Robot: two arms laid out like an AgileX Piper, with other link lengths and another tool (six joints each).
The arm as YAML. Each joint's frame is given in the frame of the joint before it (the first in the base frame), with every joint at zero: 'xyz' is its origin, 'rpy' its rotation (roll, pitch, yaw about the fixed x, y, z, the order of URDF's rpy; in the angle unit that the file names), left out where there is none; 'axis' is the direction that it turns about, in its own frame. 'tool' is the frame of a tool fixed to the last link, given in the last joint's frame.
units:
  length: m
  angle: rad
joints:
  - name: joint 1
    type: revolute
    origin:
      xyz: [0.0, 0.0, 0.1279]
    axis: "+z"
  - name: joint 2
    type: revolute
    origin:
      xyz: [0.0, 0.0, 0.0]
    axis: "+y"
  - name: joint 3
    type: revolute
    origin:
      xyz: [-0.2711, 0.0, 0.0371]
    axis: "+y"
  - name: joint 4
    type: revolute
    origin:
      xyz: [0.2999, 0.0, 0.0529]
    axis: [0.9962, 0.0, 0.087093]
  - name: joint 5
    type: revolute
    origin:
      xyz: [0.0, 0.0, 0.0]
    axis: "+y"
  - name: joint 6
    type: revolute
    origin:
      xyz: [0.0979, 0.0, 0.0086]
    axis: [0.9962, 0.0, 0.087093]
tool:
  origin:
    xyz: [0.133, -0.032, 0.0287]
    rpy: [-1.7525, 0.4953, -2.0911]
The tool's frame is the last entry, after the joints.
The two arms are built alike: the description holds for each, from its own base.
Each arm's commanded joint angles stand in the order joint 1, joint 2, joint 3, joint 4, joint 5, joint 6.
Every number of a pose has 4 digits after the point. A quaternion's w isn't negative.
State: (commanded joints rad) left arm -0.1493 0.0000 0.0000 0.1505 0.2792 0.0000; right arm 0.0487 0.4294 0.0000 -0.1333 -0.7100 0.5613
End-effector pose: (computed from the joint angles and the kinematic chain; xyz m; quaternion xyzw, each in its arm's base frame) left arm 0.2549 -0.0631 0.1859 -0.2126 0.8264 -0.3712 0.3660; right arm 0.2839 -0.0021 0.2825 -0.1576 0.7074 -0.2434 0.6446
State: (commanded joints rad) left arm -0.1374 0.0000 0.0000 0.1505 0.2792 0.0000; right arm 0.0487 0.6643 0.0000 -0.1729 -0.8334 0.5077
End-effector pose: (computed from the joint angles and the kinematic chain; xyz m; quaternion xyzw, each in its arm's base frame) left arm 0.2556 -0.0600 0.1859 -0.2175 0.8251 -0.3691 0.3682; right arm 0.3059 0.0088 0.2426 -0.2030 0.7275 -0.2582 0.6023
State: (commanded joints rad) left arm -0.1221 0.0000 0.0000 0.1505 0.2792 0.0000; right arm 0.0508 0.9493 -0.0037 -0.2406 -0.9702 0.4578
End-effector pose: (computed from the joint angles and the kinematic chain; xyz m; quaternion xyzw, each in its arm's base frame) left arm 0.2565 -0.0561 0.1859 -0.2239 0.8235 -0.3662 0.3711; right arm 0.3238 0.0273 0.1869 -0.2675 0.7481 -0.2577 0.5498
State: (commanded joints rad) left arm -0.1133 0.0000 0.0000 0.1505 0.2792 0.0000; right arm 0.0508 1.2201 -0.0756 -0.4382 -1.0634 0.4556
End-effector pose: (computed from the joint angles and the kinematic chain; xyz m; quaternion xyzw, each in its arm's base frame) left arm 0.2570 -0.0539 0.1859 -0.2275 0.8225 -0.3646 0.3727; right arm 0.3405 0.0713 0.1448 -0.3725 0.7358 -0.2286 0.5174
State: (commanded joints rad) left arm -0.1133 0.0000 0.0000 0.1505 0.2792 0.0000; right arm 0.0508 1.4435 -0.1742 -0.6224 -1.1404 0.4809
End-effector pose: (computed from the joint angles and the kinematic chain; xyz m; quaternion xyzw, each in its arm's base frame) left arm 0.2570 -0.0539 0.1859 -0.2275 0.8225 -0.3646 0.3727; right arm 0.3525 0.1123 0.1144 -0.4517 0.7132 -0.1777 0.5057
